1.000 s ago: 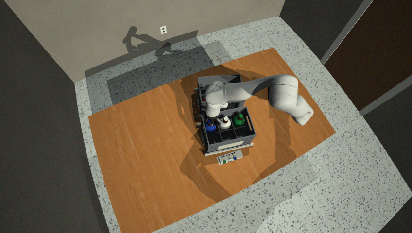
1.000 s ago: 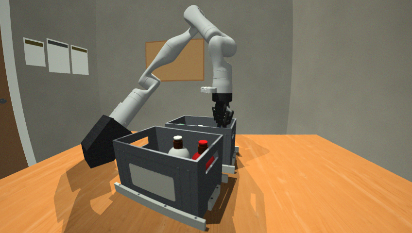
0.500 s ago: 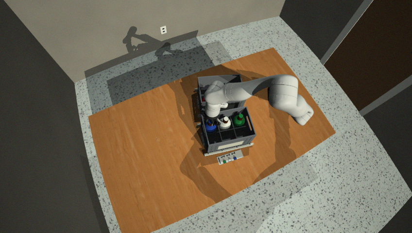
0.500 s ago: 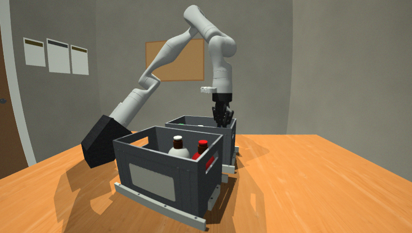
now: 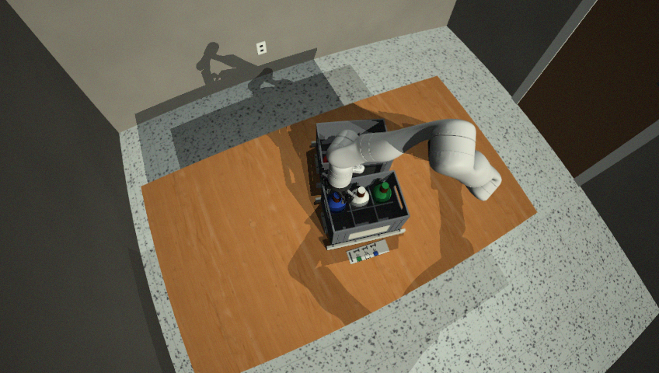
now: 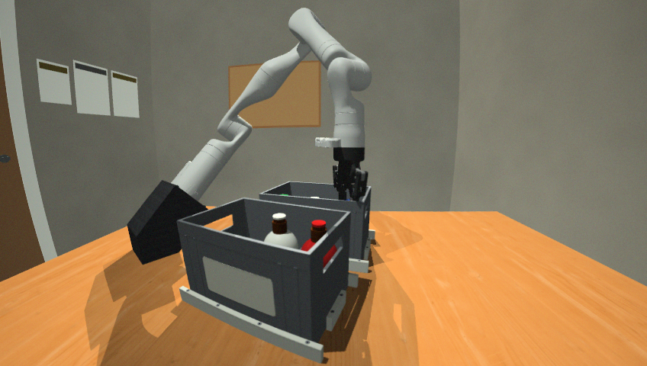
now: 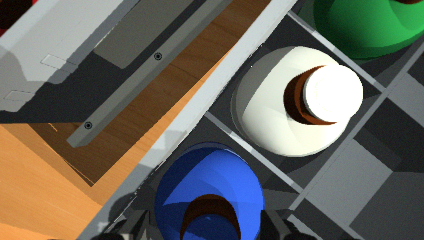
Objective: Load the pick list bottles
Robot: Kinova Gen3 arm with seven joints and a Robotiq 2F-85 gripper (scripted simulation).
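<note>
The blue bottle lies 70 mm below my hand. From my hand the other things lie so: red bottle: 160 mm to the right, 70 mm below, 40 mm behind; green bottle: 180 mm behind, 70 mm below, 20 mm to the left; pick list: 190 mm to the left, 150 mm below, 70 mm behind.
</note>
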